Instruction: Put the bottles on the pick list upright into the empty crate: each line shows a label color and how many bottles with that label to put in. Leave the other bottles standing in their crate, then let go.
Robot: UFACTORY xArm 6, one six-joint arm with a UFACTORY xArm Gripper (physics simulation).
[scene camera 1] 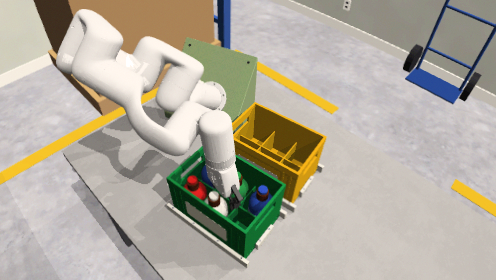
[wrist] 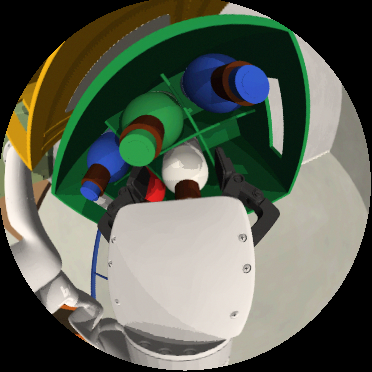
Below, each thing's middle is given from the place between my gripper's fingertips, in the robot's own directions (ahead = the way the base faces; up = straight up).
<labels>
The white bottle (wrist: 184, 171) is 4 cm to the right of my hand and 3 cm below it.
</labels>
